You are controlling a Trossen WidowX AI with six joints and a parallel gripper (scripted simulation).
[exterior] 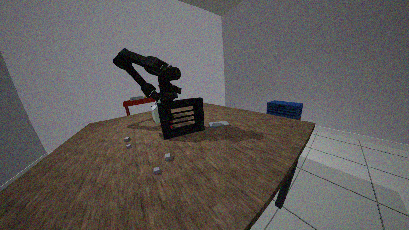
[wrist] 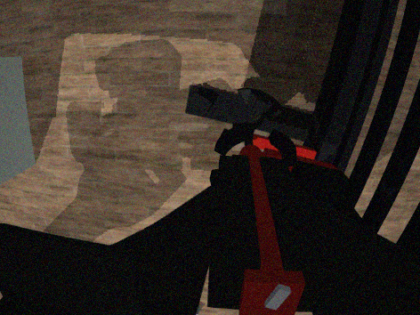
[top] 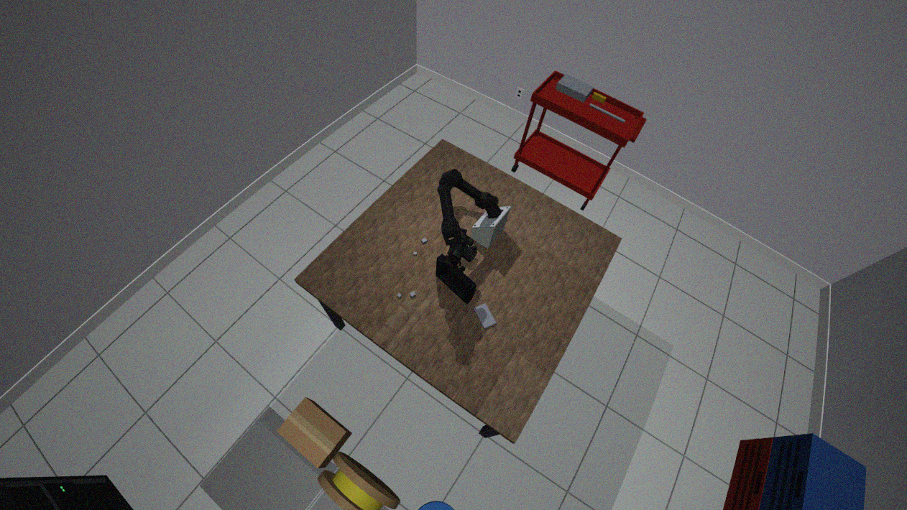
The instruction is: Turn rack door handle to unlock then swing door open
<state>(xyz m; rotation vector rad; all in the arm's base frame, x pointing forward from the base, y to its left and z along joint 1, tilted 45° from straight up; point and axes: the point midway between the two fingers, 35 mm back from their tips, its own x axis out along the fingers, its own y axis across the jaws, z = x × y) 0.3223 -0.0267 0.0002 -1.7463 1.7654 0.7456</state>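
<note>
Now: the door handle 20 mm below my gripper tip and 10 mm to the left of it. The rest, counted from my gripper tip: flat grey plate 260 mm to the left, 120 mm below, 110 mm ahead.
</note>
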